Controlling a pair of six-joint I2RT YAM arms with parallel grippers.
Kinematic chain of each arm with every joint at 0, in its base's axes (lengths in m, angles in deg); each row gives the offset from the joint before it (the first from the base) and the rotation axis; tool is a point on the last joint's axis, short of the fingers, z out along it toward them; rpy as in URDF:
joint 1: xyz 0 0 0.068 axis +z
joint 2: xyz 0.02 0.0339 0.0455 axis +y
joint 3: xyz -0.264 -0.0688 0 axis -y
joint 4: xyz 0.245 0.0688 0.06 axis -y
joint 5: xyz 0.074 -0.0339 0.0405 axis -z
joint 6: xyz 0.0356 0 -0.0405 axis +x
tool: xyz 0 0 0 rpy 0 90 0
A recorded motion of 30 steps. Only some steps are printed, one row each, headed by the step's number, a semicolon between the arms.
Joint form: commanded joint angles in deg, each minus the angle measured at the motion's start. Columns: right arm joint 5, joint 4, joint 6, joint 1, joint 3, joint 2; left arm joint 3, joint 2, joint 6, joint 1, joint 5, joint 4.
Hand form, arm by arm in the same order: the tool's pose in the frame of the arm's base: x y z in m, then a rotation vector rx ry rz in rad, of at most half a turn. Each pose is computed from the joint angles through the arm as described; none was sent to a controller.
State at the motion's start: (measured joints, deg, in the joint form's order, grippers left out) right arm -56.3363 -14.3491 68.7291 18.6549 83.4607 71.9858; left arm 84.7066 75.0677 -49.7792 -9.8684 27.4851 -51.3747
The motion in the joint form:
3: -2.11 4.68 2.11 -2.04 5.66 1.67; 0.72 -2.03 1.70 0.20 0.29 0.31
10: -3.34 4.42 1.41 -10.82 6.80 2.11; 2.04 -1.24 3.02 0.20 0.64 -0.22
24: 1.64 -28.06 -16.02 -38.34 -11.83 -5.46; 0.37 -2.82 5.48 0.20 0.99 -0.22
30: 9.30 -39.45 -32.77 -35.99 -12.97 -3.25; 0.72 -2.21 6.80 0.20 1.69 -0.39
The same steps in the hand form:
3: 0.2385 0.1028 0.4993 -0.1525 1.8756 1.8707; 0.2454 -0.0586 0.4113 -0.5128 2.3265 -1.0610
10: 0.2511 0.0656 0.5032 -0.0465 1.8306 1.7701; 0.2477 -0.0592 0.4144 -0.4814 2.3281 -1.0571
24: 0.2252 -0.0497 0.3799 0.8272 2.0650 1.3719; 0.2408 -0.0582 0.4119 -0.4268 2.3305 -1.0435
30: 0.2252 -0.0430 0.3495 0.7495 2.2884 1.1553; 0.2432 -0.0590 0.4112 -0.3960 2.3391 -1.0450

